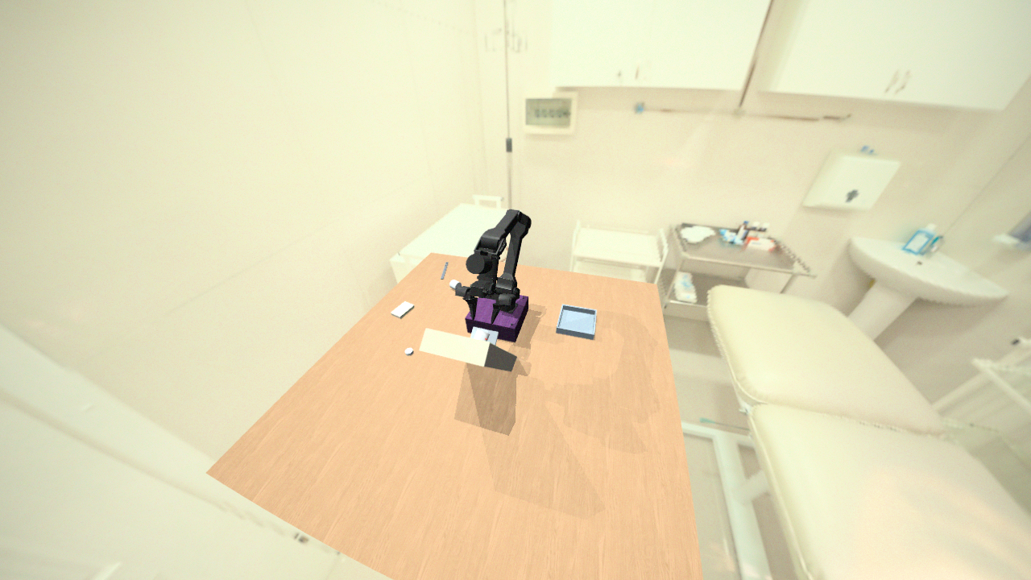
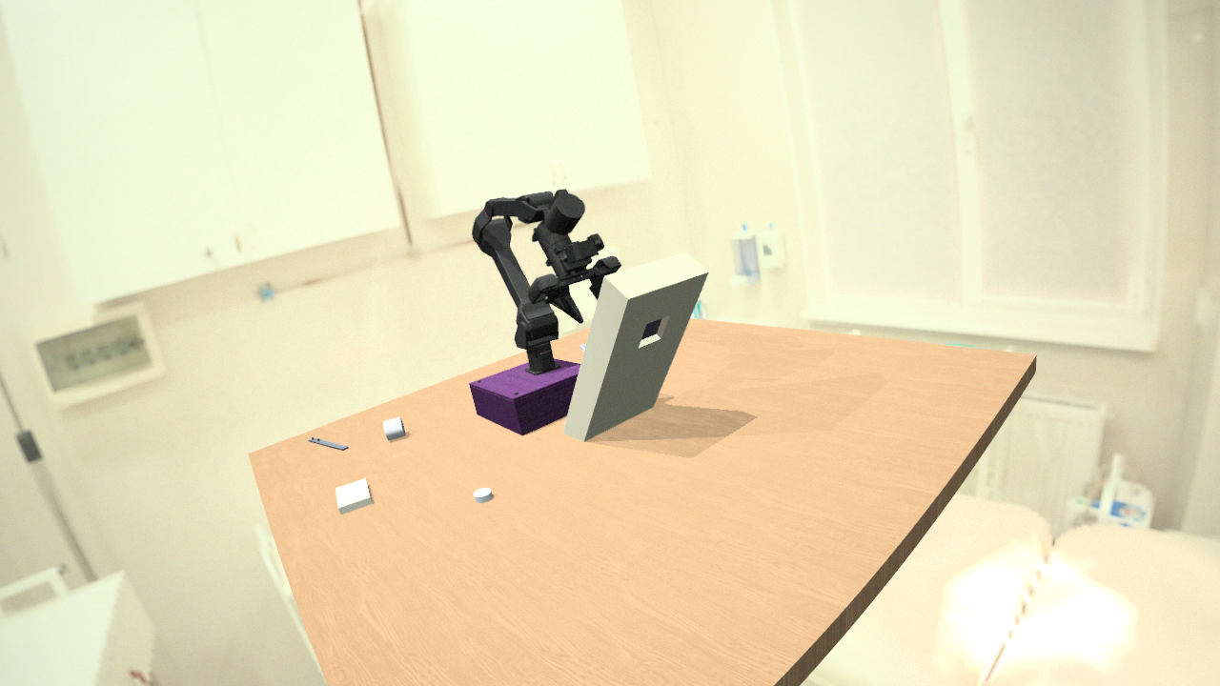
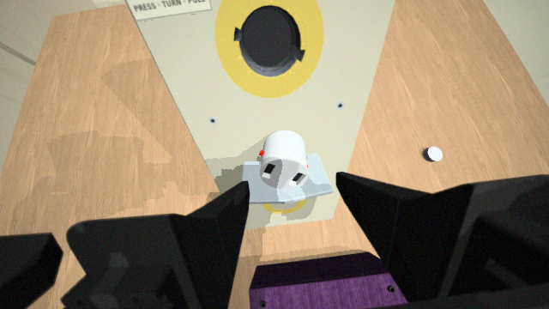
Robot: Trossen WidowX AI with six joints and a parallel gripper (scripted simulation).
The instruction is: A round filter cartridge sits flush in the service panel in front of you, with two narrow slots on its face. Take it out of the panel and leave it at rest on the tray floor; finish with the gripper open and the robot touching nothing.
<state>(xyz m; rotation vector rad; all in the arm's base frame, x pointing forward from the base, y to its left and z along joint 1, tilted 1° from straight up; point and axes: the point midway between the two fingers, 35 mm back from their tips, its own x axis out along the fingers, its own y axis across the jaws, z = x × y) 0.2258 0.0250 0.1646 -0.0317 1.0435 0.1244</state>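
Right now the white round filter cartridge is 2 cm ahead of my gripper tip and 4 cm below it. From my gripper tip the other things lie so: grey flap (1 cm ahead, 1 cm to the left, 8 cm below); grey service panel (7 cm ahead, 1 cm to the left, 6 cm below); blue tray (34 cm behind, 24 cm to the left, 21 cm below).
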